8 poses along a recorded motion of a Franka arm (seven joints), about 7.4 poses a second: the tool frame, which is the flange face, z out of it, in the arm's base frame.
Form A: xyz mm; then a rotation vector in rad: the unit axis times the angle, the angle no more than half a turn.
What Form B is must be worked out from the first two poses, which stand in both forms.
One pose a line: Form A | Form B
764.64 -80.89 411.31 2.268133 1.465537 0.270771 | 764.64 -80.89 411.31 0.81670 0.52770 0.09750 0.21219
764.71 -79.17 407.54 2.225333 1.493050 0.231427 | 764.71 -79.17 407.54 0.80631 0.54098 0.08385 0.22399
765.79 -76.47 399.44 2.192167 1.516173 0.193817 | 765.79 -76.47 399.44 0.79782 0.55180 0.07054 0.23243
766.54 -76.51 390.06 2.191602 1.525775 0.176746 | 766.54 -76.51 390.06 0.79684 0.55475 0.06426 0.23057
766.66 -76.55 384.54 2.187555 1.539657 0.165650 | 766.66 -76.55 384.54 0.79457 0.55924 0.06017 0.22866
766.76 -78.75 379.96 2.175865 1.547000 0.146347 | 766.76 -78.75 379.96 0.79162 0.56283 0.05324 0.23179
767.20 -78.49 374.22 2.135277 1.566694 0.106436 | 767.20 -78.49 374.22 0.78144 0.57336 0.03895 0.24308
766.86 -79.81 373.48 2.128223 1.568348 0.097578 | 766.86 -79.81 373.48 0.77985 0.57469 0.03576 0.24552
